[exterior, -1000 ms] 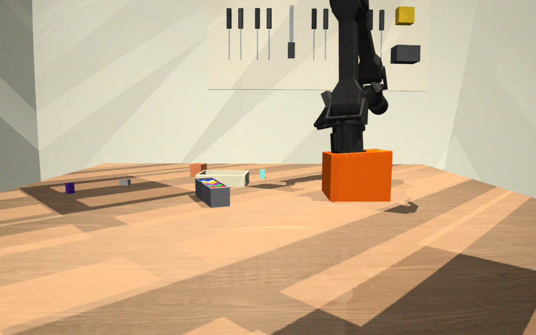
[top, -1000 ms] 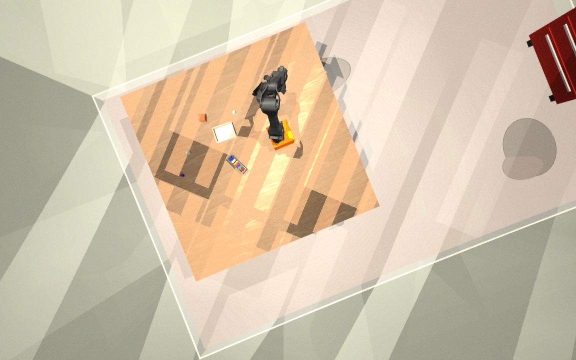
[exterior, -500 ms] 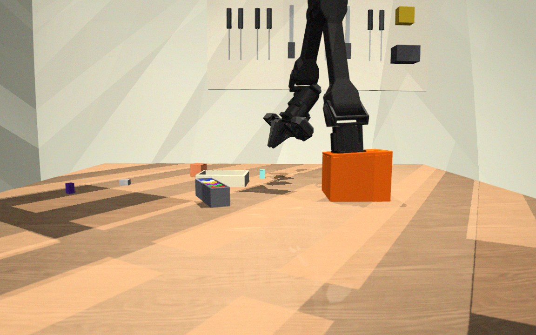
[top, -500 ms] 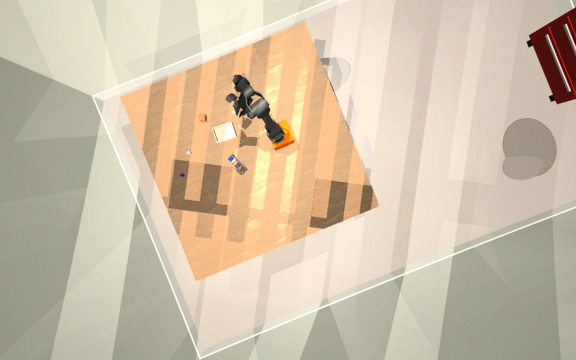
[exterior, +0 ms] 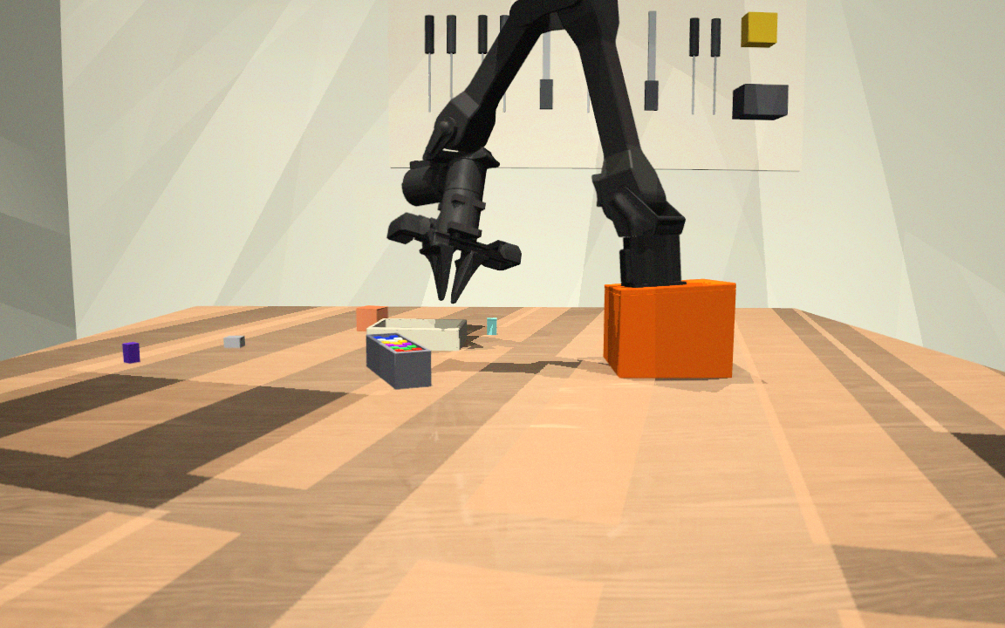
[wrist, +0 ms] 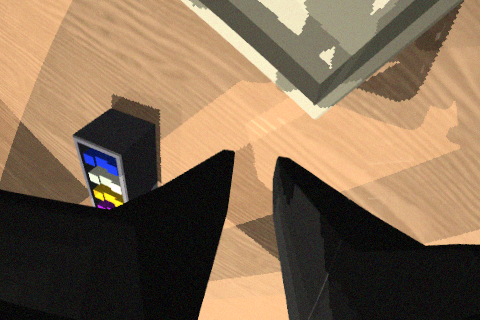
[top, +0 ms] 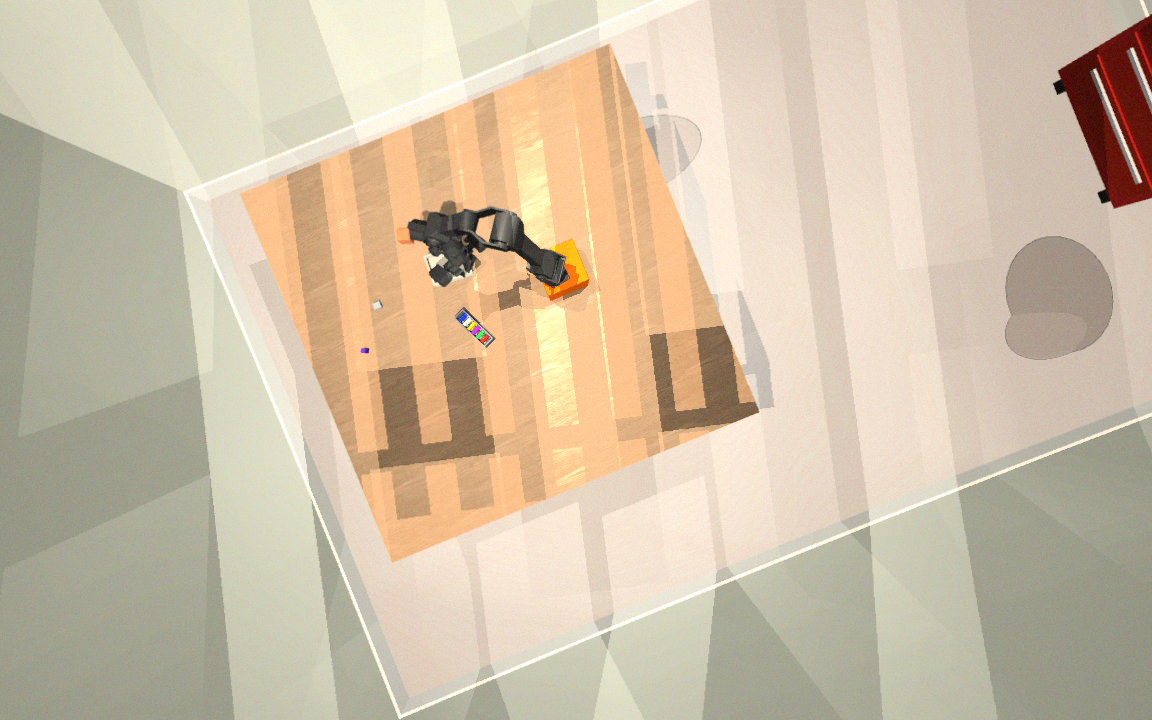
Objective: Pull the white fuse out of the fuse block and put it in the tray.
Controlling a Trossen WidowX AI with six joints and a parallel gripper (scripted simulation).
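My gripper tip is 8 cm short of the white fuse, 12 cm to the right of it and 4 cm above it. The rest, counted from my gripper tip: pale tray 4 cm ahead, 7 cm to the right, 7 cm below.
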